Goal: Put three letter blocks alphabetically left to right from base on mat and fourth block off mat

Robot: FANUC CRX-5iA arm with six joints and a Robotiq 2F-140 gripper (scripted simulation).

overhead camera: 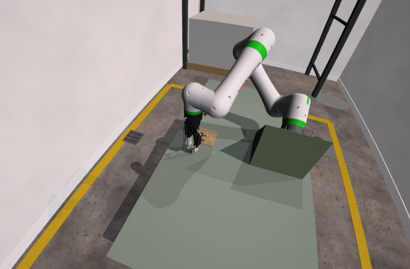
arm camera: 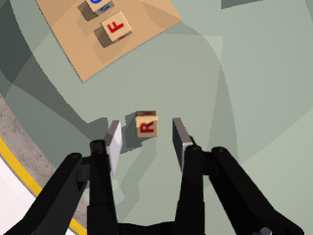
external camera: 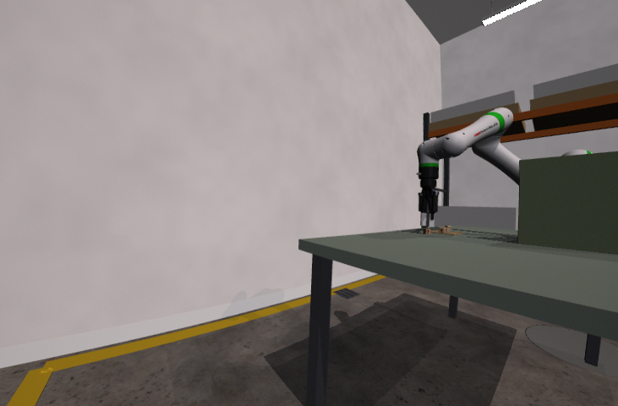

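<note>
Right now my hand is 6 cm above the R block. Also, from my hand: tan mat: 4 cm behind, 15 cm to the right, 7 cm below.
</note>
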